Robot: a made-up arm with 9 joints.
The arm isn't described. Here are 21 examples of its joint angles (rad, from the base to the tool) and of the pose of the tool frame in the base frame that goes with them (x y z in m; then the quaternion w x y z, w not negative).
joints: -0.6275 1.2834 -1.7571 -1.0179 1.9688 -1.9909 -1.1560 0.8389 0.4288
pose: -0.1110 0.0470 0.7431 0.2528 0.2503 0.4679 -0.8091
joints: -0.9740 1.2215 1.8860 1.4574 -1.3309 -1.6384 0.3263 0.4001 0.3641
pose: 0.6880 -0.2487 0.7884 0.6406 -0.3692 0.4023 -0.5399
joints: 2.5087 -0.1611 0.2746 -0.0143 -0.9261 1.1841 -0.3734 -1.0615 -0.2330
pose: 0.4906 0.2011 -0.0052 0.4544 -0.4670 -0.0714 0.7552
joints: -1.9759 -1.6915 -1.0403 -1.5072 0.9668 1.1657 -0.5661 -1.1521 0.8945
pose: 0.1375 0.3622 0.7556 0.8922 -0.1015 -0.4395 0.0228
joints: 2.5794 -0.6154 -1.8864 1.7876 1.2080 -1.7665 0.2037 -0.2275 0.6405
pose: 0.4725 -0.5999 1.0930 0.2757 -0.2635 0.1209 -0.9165
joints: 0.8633 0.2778 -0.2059 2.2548 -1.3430 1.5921 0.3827 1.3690 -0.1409
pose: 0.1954 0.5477 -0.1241 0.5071 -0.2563 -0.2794 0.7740
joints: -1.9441 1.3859 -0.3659 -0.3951 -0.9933 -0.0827 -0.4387 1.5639 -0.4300
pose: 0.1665 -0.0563 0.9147 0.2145 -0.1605 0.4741 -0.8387
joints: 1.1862 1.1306 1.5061 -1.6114 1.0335 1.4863 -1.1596 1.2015 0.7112
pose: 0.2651 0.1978 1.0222 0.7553 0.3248 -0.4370 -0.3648
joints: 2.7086 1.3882 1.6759 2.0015 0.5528 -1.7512 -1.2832 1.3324 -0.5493
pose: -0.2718 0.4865 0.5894 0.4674 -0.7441 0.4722 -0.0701
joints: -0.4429 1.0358 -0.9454 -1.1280 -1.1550 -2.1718 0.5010 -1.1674 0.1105
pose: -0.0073 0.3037 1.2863 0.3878 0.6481 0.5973 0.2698
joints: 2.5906 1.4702 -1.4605 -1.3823 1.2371 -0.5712 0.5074 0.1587 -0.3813
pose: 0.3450 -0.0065 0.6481 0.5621 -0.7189 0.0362 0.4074
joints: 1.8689 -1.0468 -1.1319 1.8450 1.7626 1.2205 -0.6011 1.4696 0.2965
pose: 0.5999 -0.3280 0.9545 0.2378 0.2051 -0.8359 -0.4502
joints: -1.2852 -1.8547 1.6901 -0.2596 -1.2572 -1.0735 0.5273 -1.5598 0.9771
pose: 0.1000 0.2082 0.0300 0.0367 -0.5535 -0.7197 0.4175
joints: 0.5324 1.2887 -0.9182 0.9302 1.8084 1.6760 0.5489 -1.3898 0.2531
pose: -0.3217 0.6084 0.7202 0.1480 -0.4231 0.3089 -0.8389
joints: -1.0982 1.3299 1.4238 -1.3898 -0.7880 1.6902 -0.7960 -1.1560 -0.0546
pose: 0.3391 0.1900 1.1433 0.2372 0.8030 0.5336 -0.1187
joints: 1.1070 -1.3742 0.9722 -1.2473 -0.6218 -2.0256 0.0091 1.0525 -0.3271
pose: -0.0352 0.4085 0.4916 0.6112 0.0071 0.7665 0.1972
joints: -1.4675 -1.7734 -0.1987 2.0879 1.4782 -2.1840 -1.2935 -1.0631 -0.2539
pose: 0.0416 0.5646 0.9899 0.1629 0.1621 -0.6353 -0.7372
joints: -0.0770 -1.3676 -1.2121 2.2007 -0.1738 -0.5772 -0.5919 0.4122 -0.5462
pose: 0.2633 0.4540 0.8862 0.1855 -0.3640 -0.4377 -0.8010
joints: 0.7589 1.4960 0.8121 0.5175 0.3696 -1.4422 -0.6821 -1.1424 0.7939
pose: -0.5971 0.2835 1.2201 0.6028 0.0587 -0.3521 0.7136
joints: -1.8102 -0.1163 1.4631 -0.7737 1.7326 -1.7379 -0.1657 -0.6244 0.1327
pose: 0.1751 0.0089 1.1737 0.7526 0.5828 -0.2335 0.1987
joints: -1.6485 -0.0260 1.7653 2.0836 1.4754 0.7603 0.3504 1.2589 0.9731
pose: 0.4874 0.0747 0.5592 0.0457 0.1082 0.7453 -0.6563
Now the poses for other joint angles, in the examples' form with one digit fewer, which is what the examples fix.
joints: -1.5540 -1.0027 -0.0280 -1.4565 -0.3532 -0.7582 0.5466 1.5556 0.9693
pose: 0.070 0.219 0.585 0.866 0.082 0.127 0.476
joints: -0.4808 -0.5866 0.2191 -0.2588 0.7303 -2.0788 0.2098 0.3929 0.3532
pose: -0.129 -0.362 0.443 0.300 0.709 -0.429 -0.474
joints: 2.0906 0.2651 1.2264 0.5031 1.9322 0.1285 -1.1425 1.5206 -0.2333
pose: -0.091 0.516 0.612 0.081 -0.364 0.020 -0.928
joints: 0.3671 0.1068 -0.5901 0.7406 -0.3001 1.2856 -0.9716 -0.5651 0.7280
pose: 0.018 0.557 0.013 0.750 0.068 0.433 -0.495
